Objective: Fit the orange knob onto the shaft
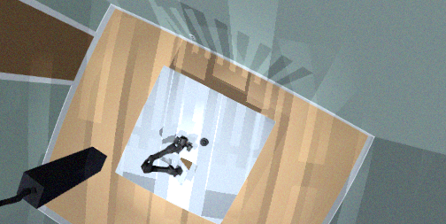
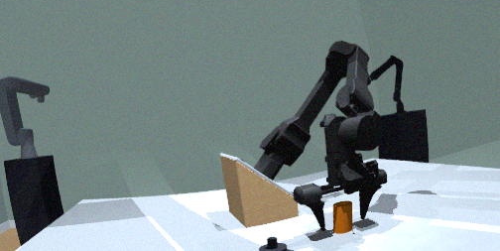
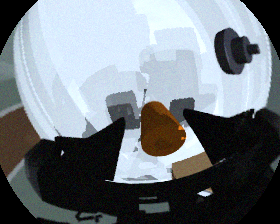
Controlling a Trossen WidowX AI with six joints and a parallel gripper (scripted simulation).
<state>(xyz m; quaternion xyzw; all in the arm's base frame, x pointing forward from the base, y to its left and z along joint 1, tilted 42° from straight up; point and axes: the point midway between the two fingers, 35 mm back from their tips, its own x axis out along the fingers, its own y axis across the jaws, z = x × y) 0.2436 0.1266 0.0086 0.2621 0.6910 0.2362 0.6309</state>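
Now: gripper tip 90 mm short of the dark round pedestal, 170 mm to the left of it and 20 mm below it. The rest, counted from my gripper tip: orange knob: 20 mm above.
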